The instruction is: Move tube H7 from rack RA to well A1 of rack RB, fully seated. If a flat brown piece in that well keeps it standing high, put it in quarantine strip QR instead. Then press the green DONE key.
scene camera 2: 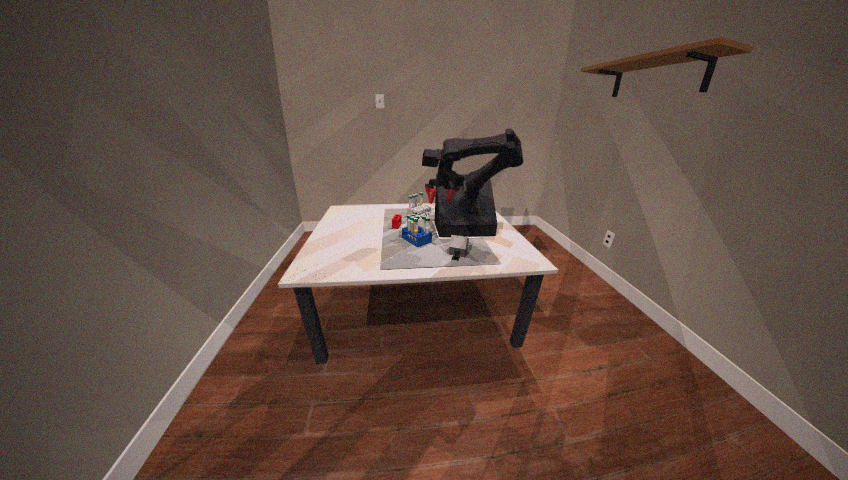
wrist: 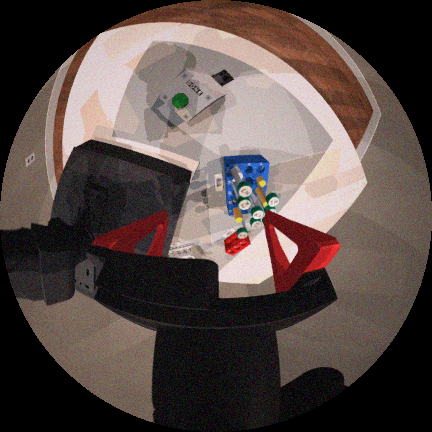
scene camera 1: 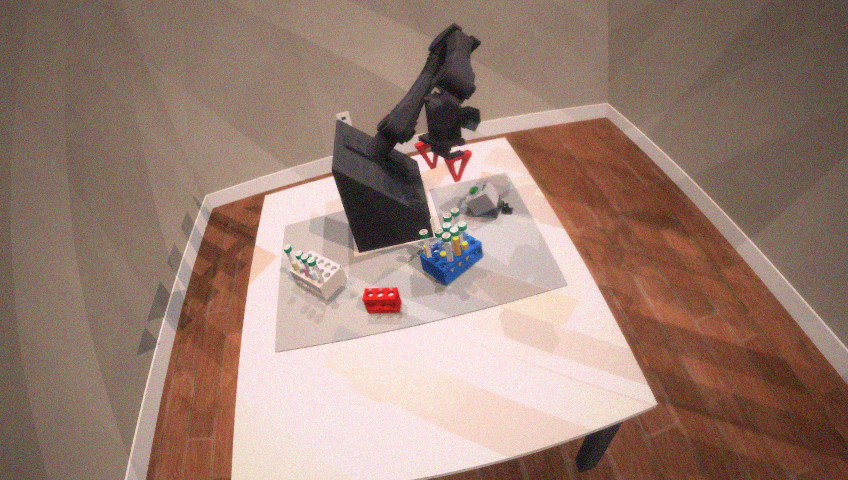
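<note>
The blue rack, with an RA label beside it, holds several green-capped tubes and shorter yellow-capped ones. I cannot tell which tube is H7. The white rack holds several green-capped tubes along its left side; well A1 and any brown piece are not discernible. The small red strip shows no tube. The green key is on the grey DONE box. My gripper is open and empty, high above the table, behind the blue rack in scene camera 1.
The arm's black base block stands beside the blue rack and the DONE box. A grey mat lies under the racks on the white table. A small black item sits beside the DONE box.
</note>
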